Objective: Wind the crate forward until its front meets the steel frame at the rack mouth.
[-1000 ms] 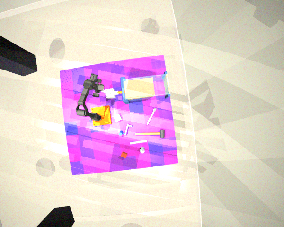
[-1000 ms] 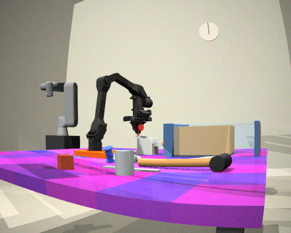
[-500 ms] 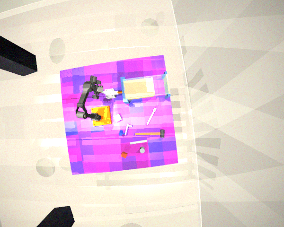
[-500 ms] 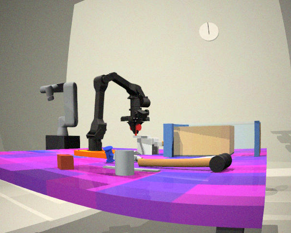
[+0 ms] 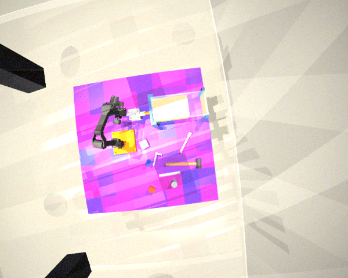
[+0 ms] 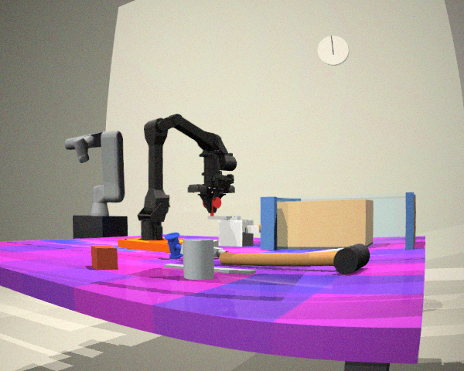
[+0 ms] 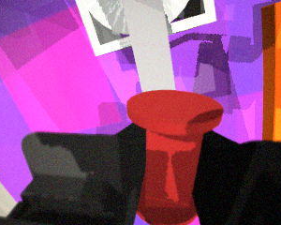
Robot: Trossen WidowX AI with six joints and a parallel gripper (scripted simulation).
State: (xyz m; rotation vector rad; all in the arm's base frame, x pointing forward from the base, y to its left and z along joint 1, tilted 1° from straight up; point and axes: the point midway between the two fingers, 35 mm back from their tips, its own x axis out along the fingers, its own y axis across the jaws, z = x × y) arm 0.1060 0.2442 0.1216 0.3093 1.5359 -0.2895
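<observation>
Right now my gripper tip is 40 mm short of the red-knobbed winch handle, 10 mm to the left of it and 10 mm above it. The rest, counted from my gripper tip: hand winch: 80 mm below, 80 mm ahead, 20 mm to the right; red knob: 20 mm above; blue frame: 260 mm ahead, 30 mm to the right, 10 mm below.
</observation>
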